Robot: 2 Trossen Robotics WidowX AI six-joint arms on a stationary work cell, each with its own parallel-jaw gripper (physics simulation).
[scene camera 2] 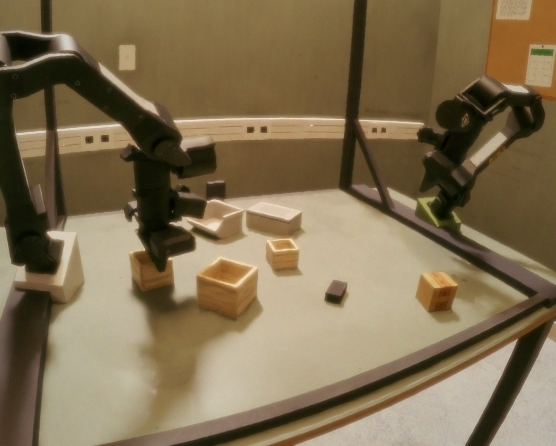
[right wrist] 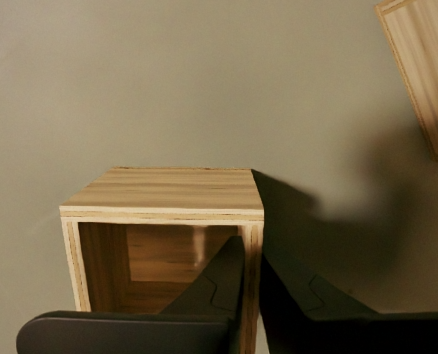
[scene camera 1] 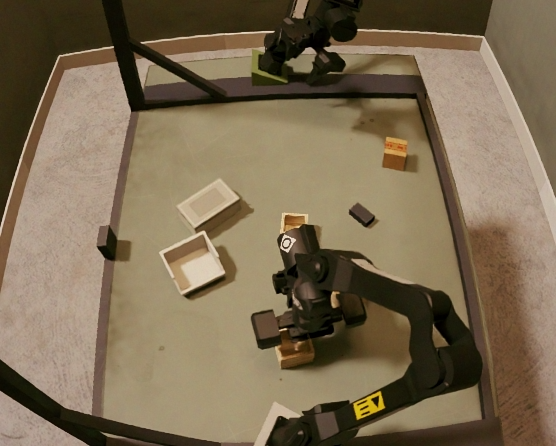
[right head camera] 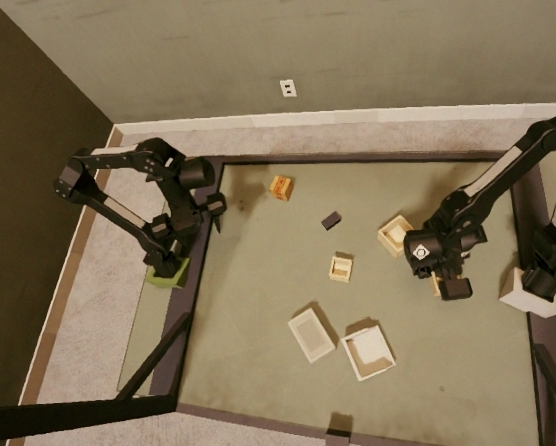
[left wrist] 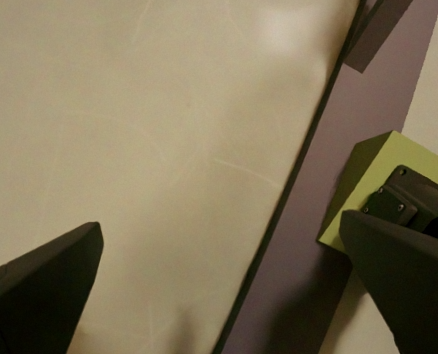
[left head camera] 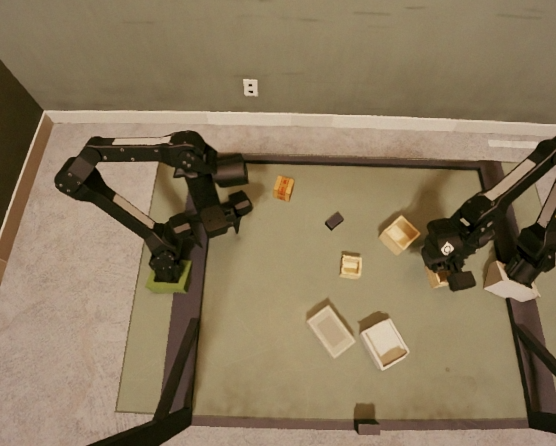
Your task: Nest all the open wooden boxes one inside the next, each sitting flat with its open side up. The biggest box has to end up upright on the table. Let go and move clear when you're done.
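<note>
The biggest wooden box (left head camera: 397, 244) (scene camera 2: 226, 296) (right wrist: 415, 65) stands open side up. The smallest wooden box (left head camera: 351, 275) (right head camera: 340, 277) (scene camera 1: 295, 218) (scene camera 2: 282, 258) stands open side up, apart from it. The middle-sized wooden box (right head camera: 435, 285) (scene camera 1: 296, 357) (scene camera 2: 154, 275) (right wrist: 165, 190) is upright, near the right arm's base. My right gripper (right wrist: 247, 247) (scene camera 2: 160, 265) is shut on one of its side walls, one finger inside and one outside; the arm partly hides it in the head views. My left gripper (left wrist: 223, 227) is open and empty, over the table's left edge in the head views.
A white box with one low side (left head camera: 384, 342) (scene camera 2: 220, 225) and a closed white box (left head camera: 330, 331) (scene camera 2: 273, 220) stand nearby. A closed orange box with red marks (left head camera: 283, 188) (scene camera 1: 395, 155) and a small dark block (left head camera: 334, 221) (scene camera 2: 336, 291) lie on the table.
</note>
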